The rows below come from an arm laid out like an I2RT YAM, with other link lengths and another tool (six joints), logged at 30 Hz.
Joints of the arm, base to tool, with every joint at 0 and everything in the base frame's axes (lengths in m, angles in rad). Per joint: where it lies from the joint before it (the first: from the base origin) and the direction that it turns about. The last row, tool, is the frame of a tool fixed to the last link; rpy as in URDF.
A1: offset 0 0 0.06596 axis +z
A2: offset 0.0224 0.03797 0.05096 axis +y
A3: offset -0.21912 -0.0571 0 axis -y
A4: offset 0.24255 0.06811 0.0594 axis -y
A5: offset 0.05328 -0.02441 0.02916 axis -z
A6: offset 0.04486 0 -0.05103 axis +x
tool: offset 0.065 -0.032 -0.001 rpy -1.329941 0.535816 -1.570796
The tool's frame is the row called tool.
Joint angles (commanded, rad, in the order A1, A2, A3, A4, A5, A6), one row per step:
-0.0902, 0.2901, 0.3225, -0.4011, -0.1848, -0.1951
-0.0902, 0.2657, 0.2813, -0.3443, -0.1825, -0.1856
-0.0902, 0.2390, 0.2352, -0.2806, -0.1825, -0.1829
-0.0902, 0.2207, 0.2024, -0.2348, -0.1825, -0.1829
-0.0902, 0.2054, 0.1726, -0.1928, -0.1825, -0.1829
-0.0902, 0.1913, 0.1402, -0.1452, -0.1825, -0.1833
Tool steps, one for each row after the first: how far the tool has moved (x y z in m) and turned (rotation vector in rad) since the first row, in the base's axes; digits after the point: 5 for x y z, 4 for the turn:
0.00239, -0.00053, -0.00342, 0.0045, -0.0388, -0.0054
0.00502, -0.00078, -0.00703, 0.0032, -0.0827, -0.0060
0.00683, -0.00094, -0.00957, 0.0005, -0.1139, -0.0059
0.00843, -0.00109, -0.01203, -0.0019, -0.1413, -0.0057
0.01022, -0.00125, -0.01484, -0.0049, -0.1705, -0.0054

